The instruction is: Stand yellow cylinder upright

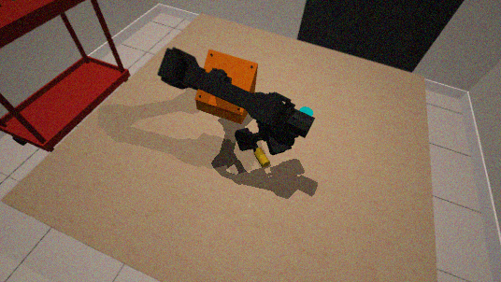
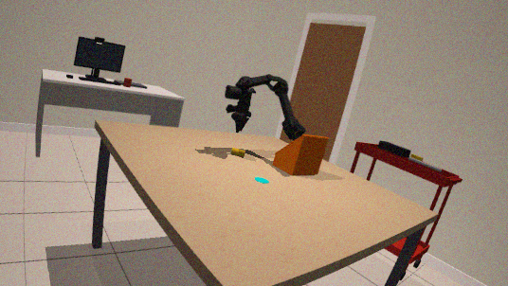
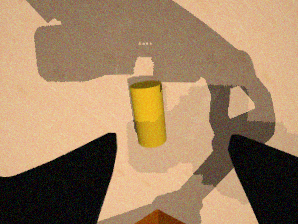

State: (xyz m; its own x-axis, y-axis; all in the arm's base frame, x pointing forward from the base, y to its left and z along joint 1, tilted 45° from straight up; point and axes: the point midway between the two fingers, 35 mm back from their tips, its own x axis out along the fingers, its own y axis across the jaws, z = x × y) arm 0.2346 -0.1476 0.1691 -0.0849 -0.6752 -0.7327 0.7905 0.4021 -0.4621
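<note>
Now: the yellow tall cylinder 10 cm below my gripper tip and 3 cm to the left of it. Round my gripper tip: cyan circle (33 cm to the left, 11 cm below, 11 cm ahead).
</note>
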